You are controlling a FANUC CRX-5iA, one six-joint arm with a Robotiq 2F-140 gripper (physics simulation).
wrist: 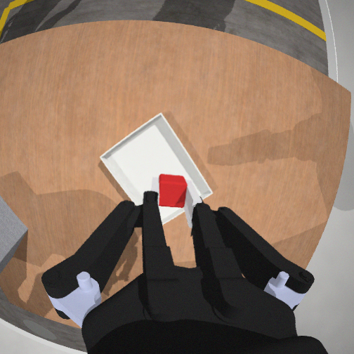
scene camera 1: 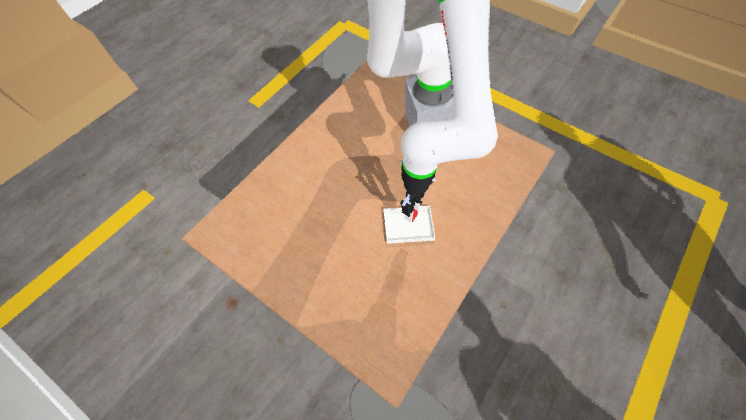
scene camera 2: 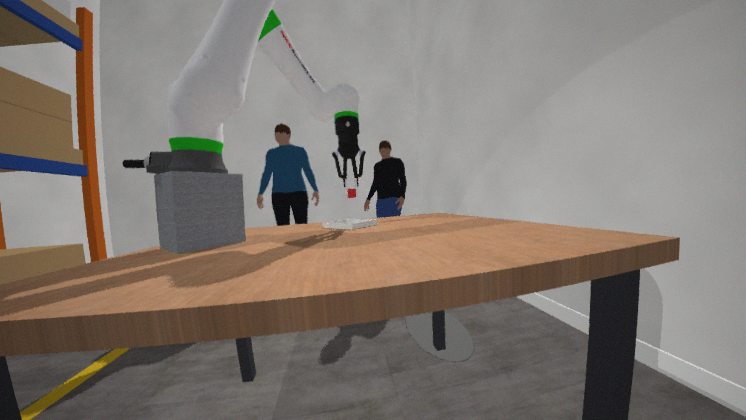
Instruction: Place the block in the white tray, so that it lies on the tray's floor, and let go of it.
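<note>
The red block is held between the white fingertips of my gripper, which is shut on it and points down. The white tray lies on the table. In the second scene view the block hangs in the air well above the tray, apart from it. In the wrist view the block shows in front of the tray's lower part, and the fingers hide some of the tray's near end.
The wooden table bears the tray and the grey block-shaped robot base. Two people stand behind the table. A shelf rack with cardboard boxes stands at the left in the second scene view.
</note>
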